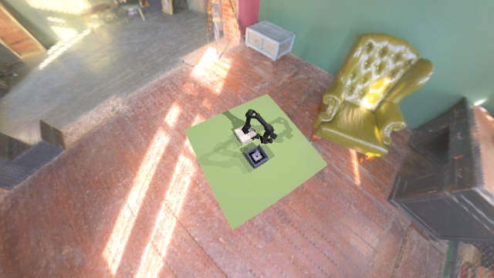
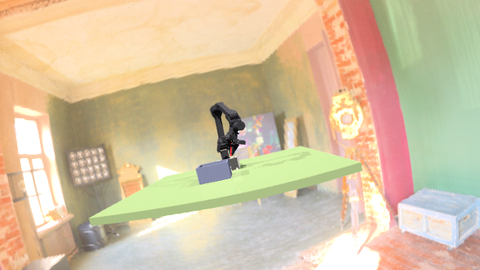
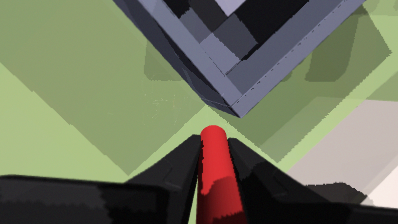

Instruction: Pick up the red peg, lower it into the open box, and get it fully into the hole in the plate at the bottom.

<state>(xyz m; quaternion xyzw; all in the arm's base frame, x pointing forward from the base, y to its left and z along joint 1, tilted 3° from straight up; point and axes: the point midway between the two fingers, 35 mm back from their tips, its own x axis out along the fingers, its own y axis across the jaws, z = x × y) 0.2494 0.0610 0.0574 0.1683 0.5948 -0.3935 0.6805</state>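
Right now the light plate is 12 cm to the right of my gripper tip, 8 cm ahead of it and 7 cm below it. From my gripper tip the other things lie so: grey box 12 cm to the right, 9 cm below, 8 cm ahead; then red peg 3 cm above, 1 cm to the left.
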